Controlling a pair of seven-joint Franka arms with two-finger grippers.
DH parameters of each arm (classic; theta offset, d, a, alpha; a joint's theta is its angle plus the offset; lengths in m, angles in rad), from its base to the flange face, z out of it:
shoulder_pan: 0 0.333 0 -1.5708
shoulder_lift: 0 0 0 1.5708
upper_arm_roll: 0 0.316 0.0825 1.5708
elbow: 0 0 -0.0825 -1.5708
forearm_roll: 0 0.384 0 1.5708
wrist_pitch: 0 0 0.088 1.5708
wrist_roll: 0 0.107 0 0
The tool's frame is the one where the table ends.
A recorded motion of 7 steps. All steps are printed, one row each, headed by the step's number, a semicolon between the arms.
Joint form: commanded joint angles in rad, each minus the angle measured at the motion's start. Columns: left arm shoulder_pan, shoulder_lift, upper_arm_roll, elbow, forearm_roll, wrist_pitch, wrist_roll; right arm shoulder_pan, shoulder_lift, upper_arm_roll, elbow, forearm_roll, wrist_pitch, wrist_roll.
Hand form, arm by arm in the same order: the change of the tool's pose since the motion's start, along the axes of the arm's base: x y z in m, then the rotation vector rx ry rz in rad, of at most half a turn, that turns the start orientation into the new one. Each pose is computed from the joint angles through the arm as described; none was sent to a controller.
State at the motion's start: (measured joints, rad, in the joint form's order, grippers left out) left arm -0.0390 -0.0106 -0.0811 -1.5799 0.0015 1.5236 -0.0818; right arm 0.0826 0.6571 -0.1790 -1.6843 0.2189 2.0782 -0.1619
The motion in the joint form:
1: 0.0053 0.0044 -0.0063 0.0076 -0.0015 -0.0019 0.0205; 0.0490 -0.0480 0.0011 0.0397 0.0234 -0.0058 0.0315
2: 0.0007 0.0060 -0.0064 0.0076 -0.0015 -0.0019 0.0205; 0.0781 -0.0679 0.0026 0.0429 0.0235 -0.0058 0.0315
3: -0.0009 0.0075 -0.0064 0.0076 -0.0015 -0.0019 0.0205; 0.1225 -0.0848 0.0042 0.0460 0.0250 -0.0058 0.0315
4: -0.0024 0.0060 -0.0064 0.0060 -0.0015 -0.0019 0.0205; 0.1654 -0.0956 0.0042 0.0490 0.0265 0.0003 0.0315
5: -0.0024 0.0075 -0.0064 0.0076 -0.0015 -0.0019 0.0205; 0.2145 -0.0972 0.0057 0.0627 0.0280 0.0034 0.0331
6: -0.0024 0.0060 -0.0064 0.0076 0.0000 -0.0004 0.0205; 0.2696 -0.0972 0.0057 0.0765 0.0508 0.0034 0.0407
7: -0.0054 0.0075 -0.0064 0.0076 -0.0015 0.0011 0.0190; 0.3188 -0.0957 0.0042 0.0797 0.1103 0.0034 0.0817
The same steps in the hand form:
1: 0.0012 -0.0008 0.0010 -0.0029 -0.0009 -0.0215; 0.0182 0.0360 0.0470 0.0168 -0.0804 0.0084
2: 0.0013 -0.0033 0.0001 -0.0028 0.0007 -0.0262; 0.0205 0.0567 0.0615 0.0218 -0.1029 0.0390
3: 0.0016 -0.0042 -0.0007 -0.0028 0.0022 -0.0278; 0.0210 0.0878 0.0740 0.0289 -0.1221 0.0840
4: 0.0011 -0.0050 -0.0006 -0.0027 0.0023 -0.0293; 0.0205 0.1169 0.0829 0.0342 -0.1412 0.1257
5: 0.0015 -0.0050 -0.0007 -0.0028 0.0022 -0.0293; 0.0198 0.1517 0.0902 0.0404 -0.1583 0.1746
6: 0.0013 -0.0049 0.0002 -0.0015 -0.0010 -0.0293; 0.0161 0.1907 0.0964 0.0628 -0.1699 0.2092
7: 0.0017 -0.0067 -0.0005 -0.0031 -0.0008 -0.0308; 0.0086 0.2257 0.0973 0.1061 -0.1629 0.1800

